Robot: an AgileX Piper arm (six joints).
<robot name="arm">
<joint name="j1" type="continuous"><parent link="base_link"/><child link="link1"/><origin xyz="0 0 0.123" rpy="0 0 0"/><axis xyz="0 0 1"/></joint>
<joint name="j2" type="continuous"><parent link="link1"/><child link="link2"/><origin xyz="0 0 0" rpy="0 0 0"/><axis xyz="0 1 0"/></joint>
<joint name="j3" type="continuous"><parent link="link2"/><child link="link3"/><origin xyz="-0.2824 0 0.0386" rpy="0 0 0"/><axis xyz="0 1 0"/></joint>
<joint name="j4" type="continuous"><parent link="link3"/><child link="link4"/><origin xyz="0.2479 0 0.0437" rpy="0 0 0"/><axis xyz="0.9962 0 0.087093"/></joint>
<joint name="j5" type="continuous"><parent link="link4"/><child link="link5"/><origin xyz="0 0 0" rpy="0 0 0"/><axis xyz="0 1 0"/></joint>
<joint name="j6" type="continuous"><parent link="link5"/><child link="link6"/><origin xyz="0.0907 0 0.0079" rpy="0 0 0"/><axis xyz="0.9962 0 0.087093"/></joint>
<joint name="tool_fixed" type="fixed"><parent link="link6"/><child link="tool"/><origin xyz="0 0 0" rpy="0 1.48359 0"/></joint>
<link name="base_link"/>
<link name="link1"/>
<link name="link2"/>
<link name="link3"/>
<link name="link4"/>
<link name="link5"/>
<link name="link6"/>
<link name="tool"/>
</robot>
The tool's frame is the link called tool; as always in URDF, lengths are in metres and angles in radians. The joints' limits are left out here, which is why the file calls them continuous.
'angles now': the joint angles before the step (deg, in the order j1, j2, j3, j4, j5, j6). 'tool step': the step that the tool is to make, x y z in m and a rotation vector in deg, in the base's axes. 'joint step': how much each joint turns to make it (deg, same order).
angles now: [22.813 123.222 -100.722 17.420 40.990 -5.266]
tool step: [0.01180 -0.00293 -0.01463 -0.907 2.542 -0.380]
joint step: [-0.920 3.645 -3.608 -0.326 2.704 0.386]
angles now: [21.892 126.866 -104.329 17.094 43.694 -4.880]
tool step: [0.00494 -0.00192 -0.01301 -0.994 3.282 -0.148]
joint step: [-0.495 2.555 -2.215 -0.326 3.066 0.700]
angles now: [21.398 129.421 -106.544 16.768 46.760 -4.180]
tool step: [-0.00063 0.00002 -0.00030 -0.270 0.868 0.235]
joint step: [0.000 0.166 -0.377 -0.091 1.141 0.119]
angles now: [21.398 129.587 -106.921 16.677 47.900 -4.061]
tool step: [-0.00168 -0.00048 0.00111 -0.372 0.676 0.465]
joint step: [0.000 -0.209 0.002 -0.131 1.050 -0.158]
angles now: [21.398 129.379 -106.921 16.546 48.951 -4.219]
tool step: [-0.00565 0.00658 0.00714 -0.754 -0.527 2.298]
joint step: [1.008 -0.923 0.000 -0.607 0.958 -0.964]
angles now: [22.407 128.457 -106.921 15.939 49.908 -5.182]
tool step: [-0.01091 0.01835 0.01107 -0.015 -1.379 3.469]
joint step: [2.503 -1.260 -0.119 -0.213 0.329 -0.929]
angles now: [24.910 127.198 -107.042 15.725 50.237 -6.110]
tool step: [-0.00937 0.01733 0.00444 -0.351 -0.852 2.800]
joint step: [2.393 -0.355 -0.340 -0.616 0.138 -0.243]
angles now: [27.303 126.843 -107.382 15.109 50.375 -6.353]
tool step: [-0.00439 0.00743 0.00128 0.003 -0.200 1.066]
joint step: [1.024 -0.127 -0.045 -0.082 -0.002 -0.025]
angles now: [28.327 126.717 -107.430 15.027 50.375 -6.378]
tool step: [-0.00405 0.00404 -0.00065 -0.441 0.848 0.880]
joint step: [0.622 0.001 0.001 -0.046 0.988 0.001]
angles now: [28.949 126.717 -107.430 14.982 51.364 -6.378]
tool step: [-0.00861 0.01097 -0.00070 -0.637 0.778 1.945]
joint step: [1.632 -0.001 0.001 -0.239 1.025 0.001]
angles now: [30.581 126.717 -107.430 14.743 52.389 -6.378]
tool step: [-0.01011 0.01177 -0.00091 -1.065 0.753 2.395]
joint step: [1.862 0.001 -0.001 -0.571 1.258 -0.098]
